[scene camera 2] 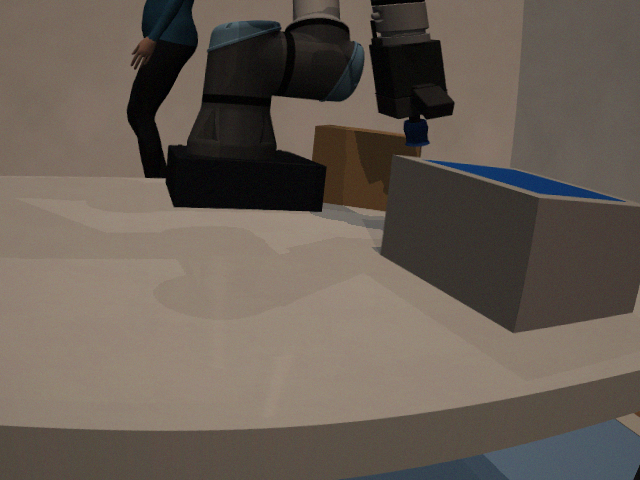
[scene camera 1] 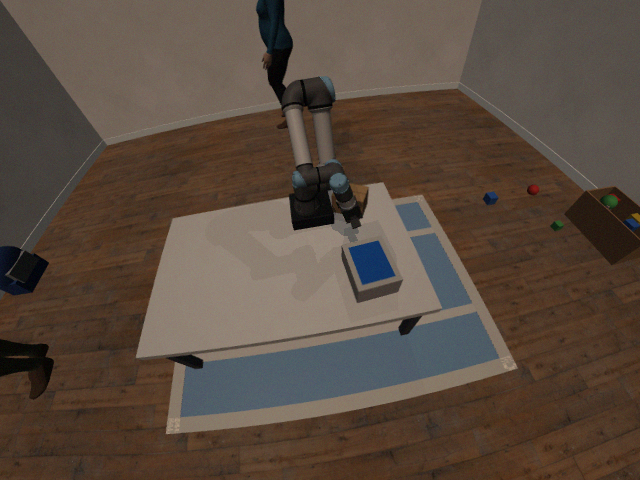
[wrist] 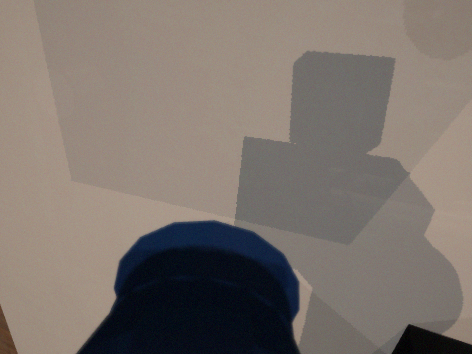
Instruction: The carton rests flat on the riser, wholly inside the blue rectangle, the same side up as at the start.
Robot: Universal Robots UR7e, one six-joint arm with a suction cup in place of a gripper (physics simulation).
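Frame: origin at the arm's base, x ahead, y left, z up, level; metres.
Seen in the pictures: end effector, tool point: (scene camera 2: pixel 417 143) (wrist: pixel 205 300); arm's base, origin of the base link: (scene camera 2: pixel 230 154) (scene camera 1: pixel 307 206).
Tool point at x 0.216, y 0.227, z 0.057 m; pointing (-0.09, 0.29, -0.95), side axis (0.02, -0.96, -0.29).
Pixels of each thing's middle, then the offset from my tool point to it. Level surfaces: height alone.
- brown carton, body centre: (scene camera 2: pixel 368 166) (scene camera 1: pixel 350 199) dz -0.065, dx -0.225, dy +0.024 m
- grey riser, body centre: (scene camera 2: pixel 516 232) (scene camera 1: pixel 369 268) dz -0.070, dx +0.239, dy +0.015 m
- blue rectangle, body centre: (scene camera 2: pixel 524 179) (scene camera 1: pixel 370 261) dz -0.010, dx +0.239, dy +0.015 m
- table's, its level: dz -0.130 m
The brown carton (scene camera 1: pixel 361 196) (scene camera 2: pixel 330 165) stands upright on the table at the back right, beside the robot's base, partly hidden by the arm in scene camera 1 and by the riser in scene camera 2. The grey riser (scene camera 1: pixel 379 292) (scene camera 2: pixel 454 227) stands on the table's right part. The blue rectangle (scene camera 1: pixel 371 262) (scene camera 2: pixel 522 180) on its top is bare. My suction gripper (scene camera 1: pixel 352 215) (scene camera 2: pixel 416 143) (wrist: pixel 207 240) hangs above the table between the carton and the riser, its blue cup pointing down, with nothing on it. The carton does not show in the wrist view.
The black robot base (scene camera 1: pixel 311 215) (scene camera 2: pixel 242 183) stands at the table's (scene camera 1: pixel 206 310) (scene camera 2: pixel 258 361) back edge. A person (scene camera 1: pixel 275 41) (scene camera 2: pixel 161 77) stands behind the arm. A toy box (scene camera 1: pixel 599 227) and small toys are on the floor at right.
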